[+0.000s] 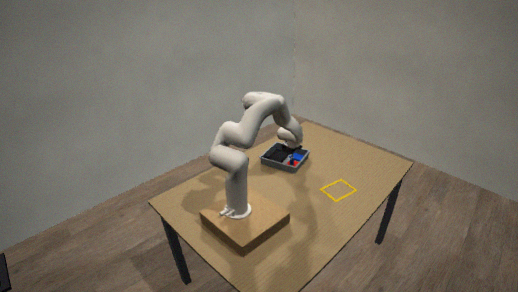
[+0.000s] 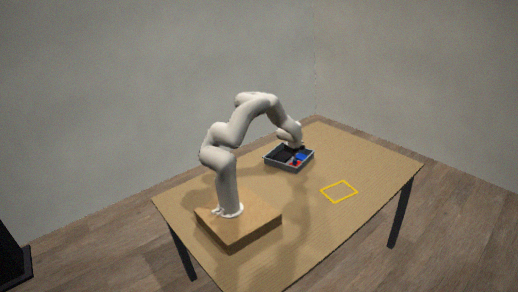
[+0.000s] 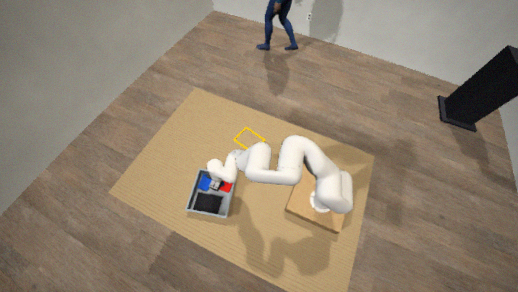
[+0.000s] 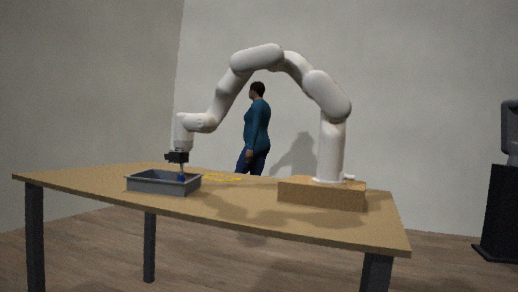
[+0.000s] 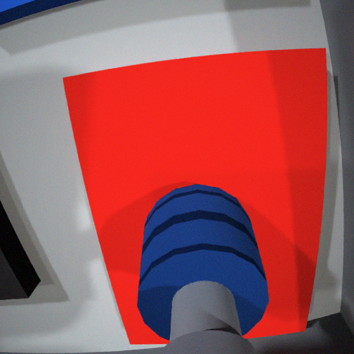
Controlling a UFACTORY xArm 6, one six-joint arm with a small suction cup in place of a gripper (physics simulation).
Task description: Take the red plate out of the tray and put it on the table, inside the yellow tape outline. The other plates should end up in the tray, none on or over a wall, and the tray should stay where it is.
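Places are measured from the arm's base along level axes (x ahead, y up, z right), in millimetres.
Pixels of known places: hand, its tool point: (image 1: 291,163) (image 2: 294,163) (image 3: 222,184); arm's base, origin of its link: (image 1: 237,210) (image 2: 230,209) (image 4: 328,182).
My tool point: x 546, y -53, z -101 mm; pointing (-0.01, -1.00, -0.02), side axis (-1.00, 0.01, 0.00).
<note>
Ahead of a thing's pixels: the offset from my tool point to its top centre. "spot": to the spot under its first point.
The red plate @(dz +4, dx -3, dy -6 mm) (image 1: 290,164) (image 3: 226,186) (image 5: 200,125) lies flat in the grey tray @(dz -68, dx +24, dy +31 mm) (image 1: 278,165) (image 2: 280,164) (image 3: 206,215) (image 4: 156,188), near one wall. My blue suction cup (image 4: 181,177) (image 5: 200,200) is down inside the tray, over the red plate; it is at or very close to its surface, and contact cannot be told. I see no plate lifted, so I take the cup as open. A blue plate @(dz -24, dx +97, dy -6 mm) (image 1: 298,156) (image 2: 301,156) (image 3: 204,183) (image 5: 30,10) and a black plate @(dz -125, dx +27, dy -5 mm) (image 1: 275,152) (image 3: 208,202) (image 5: 10,260) lie beside it. The yellow tape outline @(spot: dz +325, dx -102, dy -18 mm) (image 1: 328,195) (image 2: 327,196) (image 3: 255,134) is on the table.
The tray walls stand close around the cup. The arm's wooden base block (image 1: 245,239) (image 2: 232,240) (image 4: 320,196) is on the same table. A person (image 3: 280,22) (image 4: 257,122) stands beyond the table, and a black stand (image 3: 480,90) (image 4: 502,215) is off to the side.
</note>
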